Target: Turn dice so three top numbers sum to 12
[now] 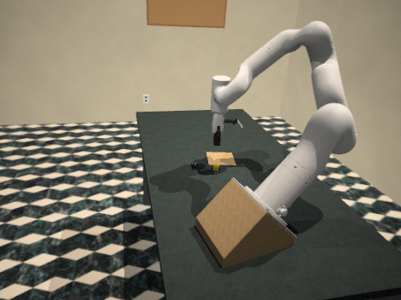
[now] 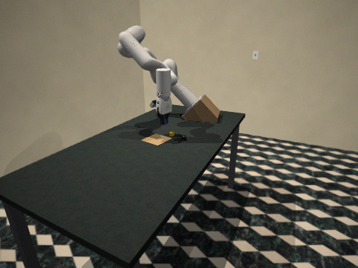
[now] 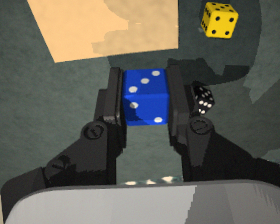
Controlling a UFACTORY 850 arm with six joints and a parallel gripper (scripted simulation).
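The tan mat is 2 cm ahead of my hand, 4 cm to the right of it and 12 cm below it. Also, from my hand: blue die 1 cm below; then black die 2 cm behind, 13 cm to the left, 11 cm below; then yellow die 7 cm behind, 3 cm to the left, 11 cm below.
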